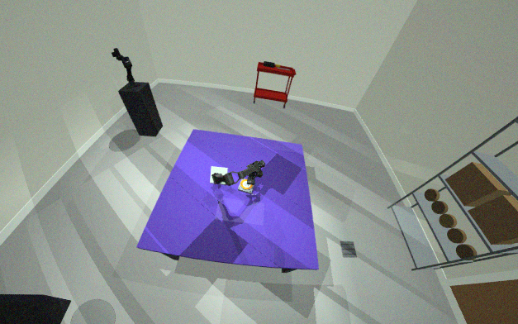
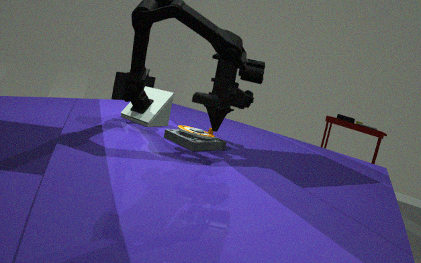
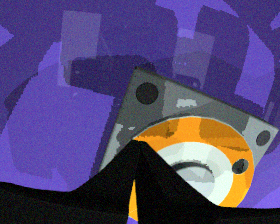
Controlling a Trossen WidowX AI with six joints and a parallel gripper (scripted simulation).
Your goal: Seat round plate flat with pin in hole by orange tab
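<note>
The grey square base lies 4 cm to the right of my gripper tip, 3 cm behind it and 2 cm below it.
</note>
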